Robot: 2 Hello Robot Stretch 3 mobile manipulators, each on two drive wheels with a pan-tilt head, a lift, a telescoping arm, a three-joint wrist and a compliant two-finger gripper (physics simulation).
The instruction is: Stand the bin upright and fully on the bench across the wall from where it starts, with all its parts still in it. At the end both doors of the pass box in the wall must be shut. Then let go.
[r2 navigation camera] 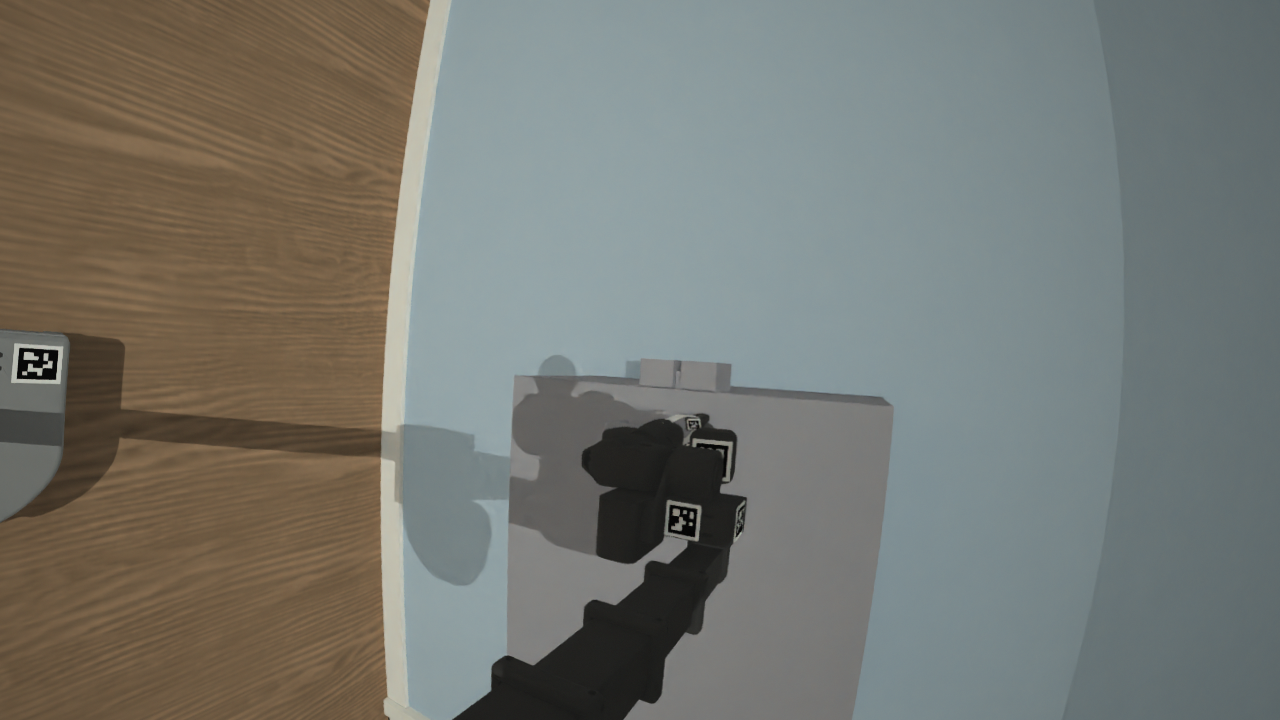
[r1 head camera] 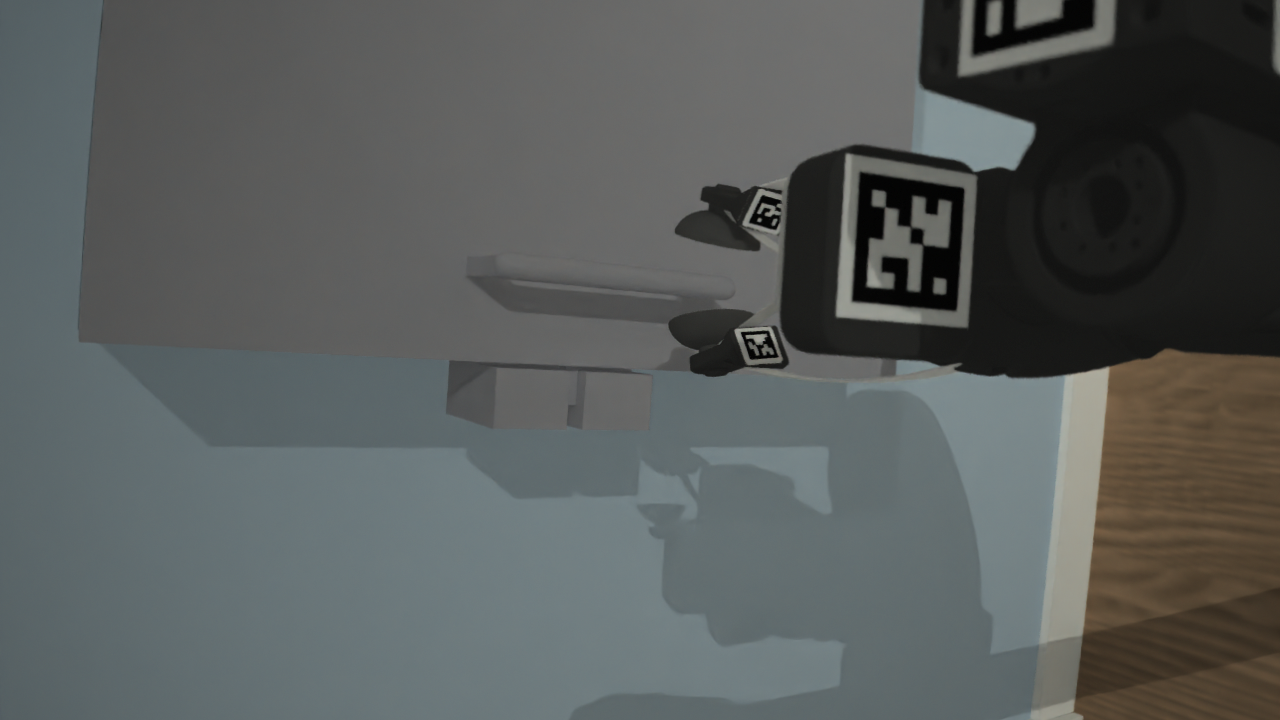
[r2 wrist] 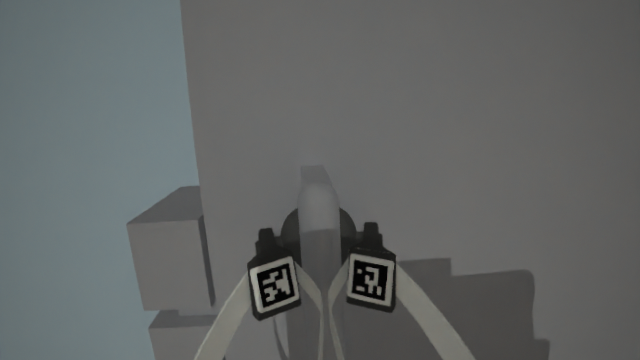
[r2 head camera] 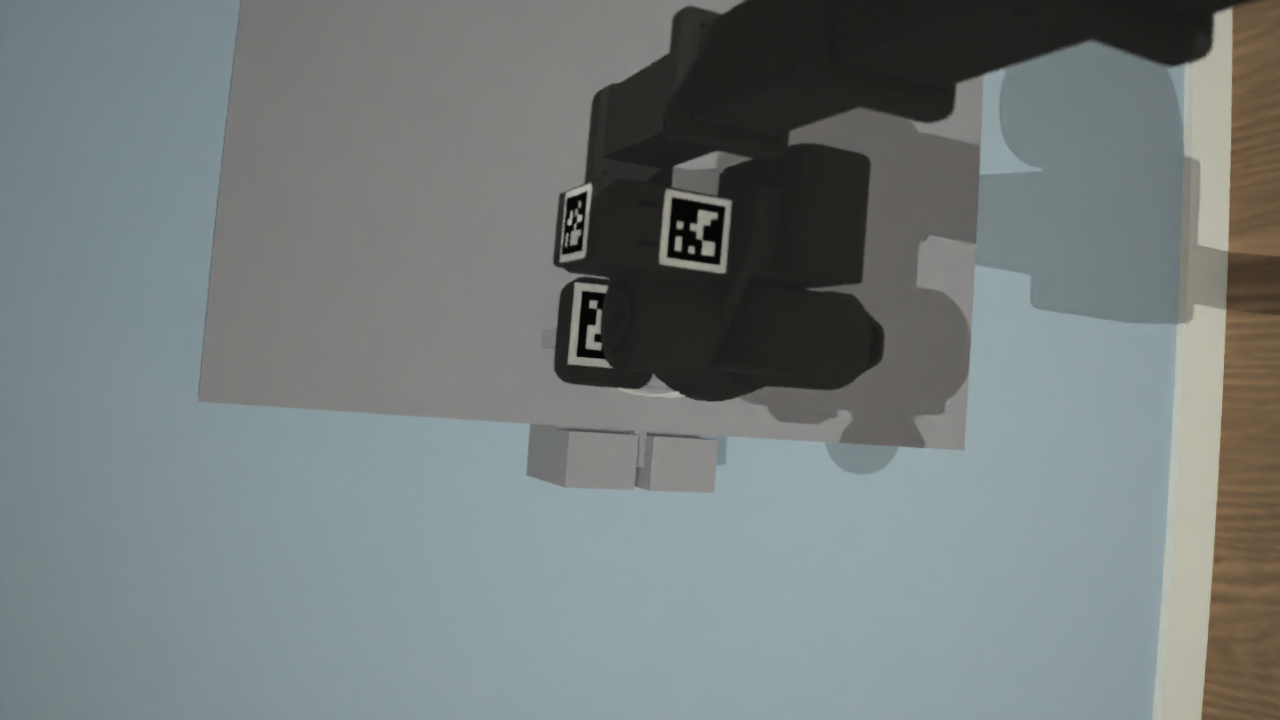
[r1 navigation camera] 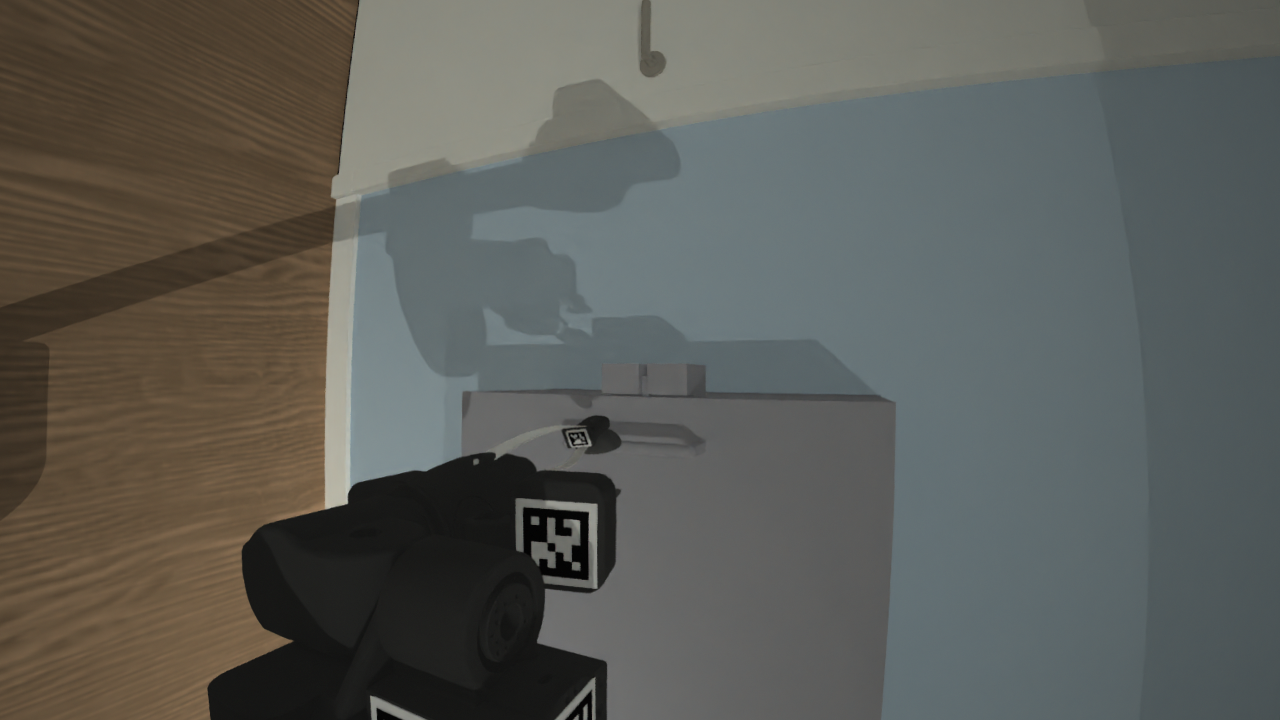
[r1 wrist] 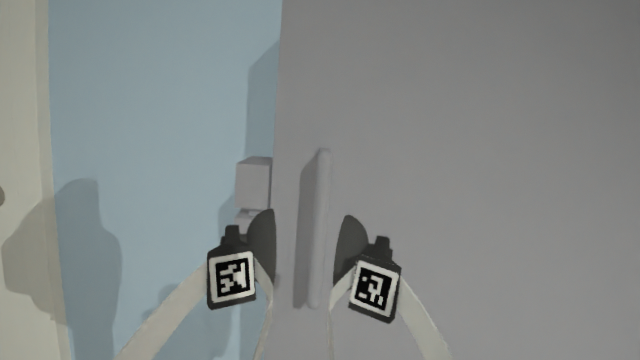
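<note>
On r1's side, a grey pass box door [r1 head camera: 358, 179] [r1 navigation camera: 760, 537] [r1 wrist: 475, 150] looks shut, face parallel to the wall. r1's gripper [r1 head camera: 713, 279] [r1 wrist: 306, 245] is open, its fingers on either side of that door's bar handle [r1 head camera: 608, 275] [r1 navigation camera: 657, 436] [r1 wrist: 322, 200], with gaps. On r2's side, a grey door [r2 head camera: 384, 223] [r2 navigation camera: 805, 501] [r2 wrist: 425, 125] also looks shut. r2's gripper [r2 wrist: 320, 235] is shut on its bar handle [r2 wrist: 318, 200]; in the r2 head view the wrist hides the fingertips. The bin, its parts and the bench do not show.
Paired grey blocks [r1 head camera: 528, 398] [r1 navigation camera: 675, 379] [r1 wrist: 253, 185] stick out beside r1's door; similar blocks [r2 head camera: 599, 458] [r2 navigation camera: 705, 376] [r2 wrist: 172, 260] are beside r2's. A pale panel with a metal rod [r1 navigation camera: 646, 35] is near r1. Part of a grey robot base [r2 navigation camera: 31, 447] shows on the wooden floor [r2 navigation camera: 223, 223].
</note>
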